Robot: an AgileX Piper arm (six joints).
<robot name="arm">
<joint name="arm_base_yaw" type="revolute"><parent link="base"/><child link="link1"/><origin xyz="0 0 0.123" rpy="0 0 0"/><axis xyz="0 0 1"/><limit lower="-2.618" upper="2.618"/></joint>
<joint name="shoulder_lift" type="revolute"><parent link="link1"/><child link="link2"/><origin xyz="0 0 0" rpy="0 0 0"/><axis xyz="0 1 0"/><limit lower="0" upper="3.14"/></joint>
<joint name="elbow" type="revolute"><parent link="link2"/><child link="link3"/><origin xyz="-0.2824 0 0.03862" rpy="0 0 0"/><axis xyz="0 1 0"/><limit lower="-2.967" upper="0"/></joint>
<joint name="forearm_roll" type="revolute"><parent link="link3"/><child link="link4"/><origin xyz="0.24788 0 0.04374" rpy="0 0 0"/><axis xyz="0.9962 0 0.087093"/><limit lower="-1.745" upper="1.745"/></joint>
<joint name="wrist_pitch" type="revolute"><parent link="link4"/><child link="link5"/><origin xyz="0 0 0" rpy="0 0 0"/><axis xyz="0 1 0"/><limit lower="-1.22" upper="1.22"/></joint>
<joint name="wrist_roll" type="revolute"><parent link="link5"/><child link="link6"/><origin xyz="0.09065 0 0.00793" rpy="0 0 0"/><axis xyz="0.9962 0 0.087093"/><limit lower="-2.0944" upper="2.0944"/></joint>
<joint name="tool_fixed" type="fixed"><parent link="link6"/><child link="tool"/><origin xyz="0 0 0" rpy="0 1.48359 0"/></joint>
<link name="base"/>
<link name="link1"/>
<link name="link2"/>
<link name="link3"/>
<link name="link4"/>
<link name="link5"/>
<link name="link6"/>
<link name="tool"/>
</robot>
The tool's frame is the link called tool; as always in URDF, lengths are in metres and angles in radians.
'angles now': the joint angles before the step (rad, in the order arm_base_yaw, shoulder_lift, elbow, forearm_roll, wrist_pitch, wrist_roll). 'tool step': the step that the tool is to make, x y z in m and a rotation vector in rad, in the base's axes. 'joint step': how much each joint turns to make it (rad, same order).
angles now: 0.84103 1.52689 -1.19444 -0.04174 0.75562 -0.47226
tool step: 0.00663 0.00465 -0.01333 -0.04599 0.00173 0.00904
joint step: 0.00000 0.04400 -0.00235 -0.03002 -0.00626 -0.00095
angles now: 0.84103 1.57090 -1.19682 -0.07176 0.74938 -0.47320
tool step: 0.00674 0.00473 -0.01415 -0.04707 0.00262 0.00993
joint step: 0.00002 0.04703 -0.00419 -0.03106 -0.00604 0.00002
